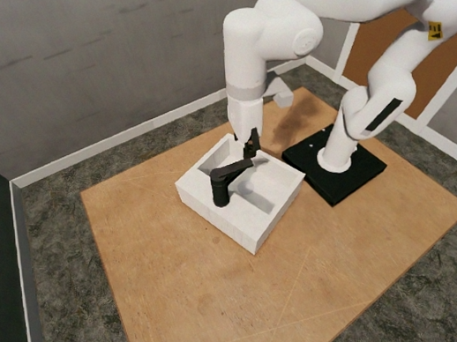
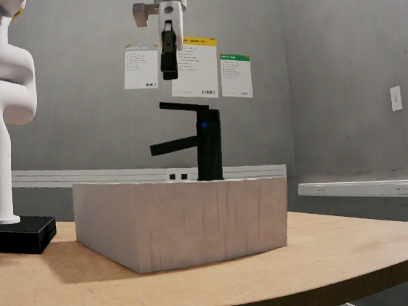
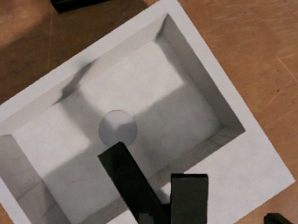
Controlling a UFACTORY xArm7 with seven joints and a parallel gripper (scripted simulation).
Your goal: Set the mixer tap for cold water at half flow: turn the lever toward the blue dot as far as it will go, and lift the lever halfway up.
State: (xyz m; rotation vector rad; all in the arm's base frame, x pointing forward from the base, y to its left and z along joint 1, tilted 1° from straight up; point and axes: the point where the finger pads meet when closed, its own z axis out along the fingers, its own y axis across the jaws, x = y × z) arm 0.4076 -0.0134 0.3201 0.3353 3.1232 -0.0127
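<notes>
The lever lies 30 mm ahead of my hand, 10 mm to the right of it and 90 mm below it. The rest, counted from my hand: white sink block: 40 mm behind, 60 mm to the right, 320 mm below; black mixer tap: 50 mm ahead, 20 mm to the right, 130 mm below.
</notes>
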